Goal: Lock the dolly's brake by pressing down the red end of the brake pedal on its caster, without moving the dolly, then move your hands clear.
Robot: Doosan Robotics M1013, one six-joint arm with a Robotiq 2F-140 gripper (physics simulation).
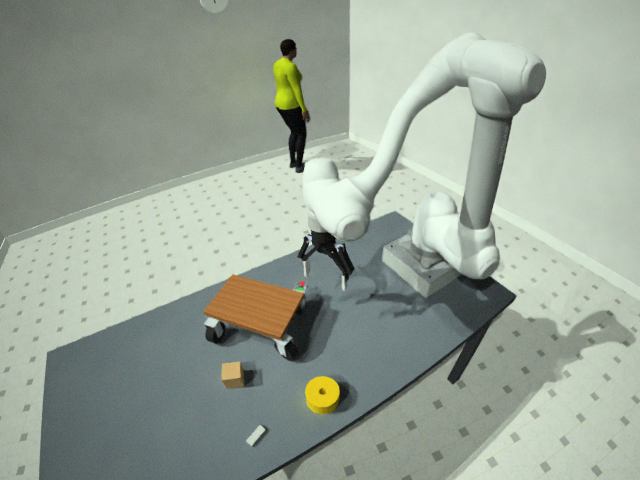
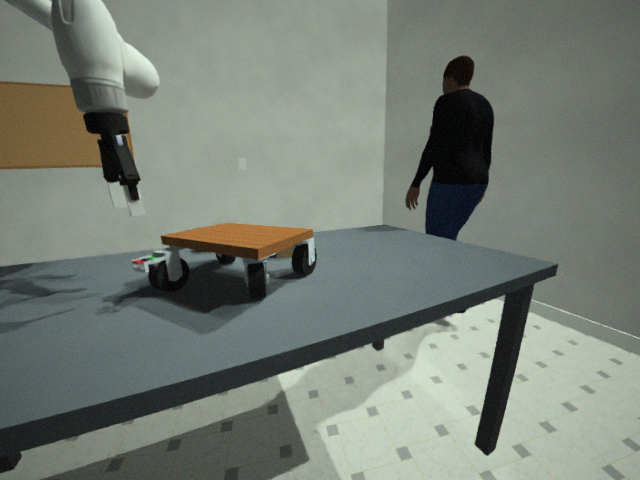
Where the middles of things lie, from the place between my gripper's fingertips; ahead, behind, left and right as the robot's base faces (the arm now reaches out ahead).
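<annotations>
There's a caster [image 2: 171, 254], and my gripper is 70 mm to the left of it, 80 mm short of it and 130 mm above it. Going from my hand, you'd find the yellow disc [image 1: 322, 393] 170 mm ahead, 300 mm to the left and 160 mm below. The dolly [image 2: 253, 243] is 230 mm ahead of my hand, 60 mm to the right of it and 120 mm below it.
</annotations>
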